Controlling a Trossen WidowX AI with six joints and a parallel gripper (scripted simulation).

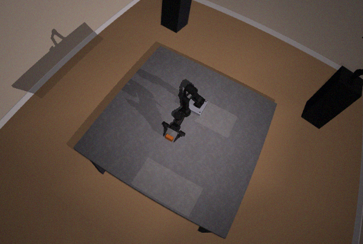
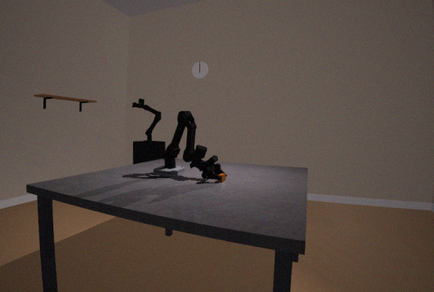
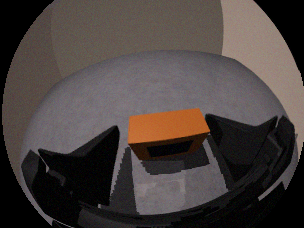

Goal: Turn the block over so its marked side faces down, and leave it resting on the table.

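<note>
My gripper tip is 2 cm past the orange block.
</note>
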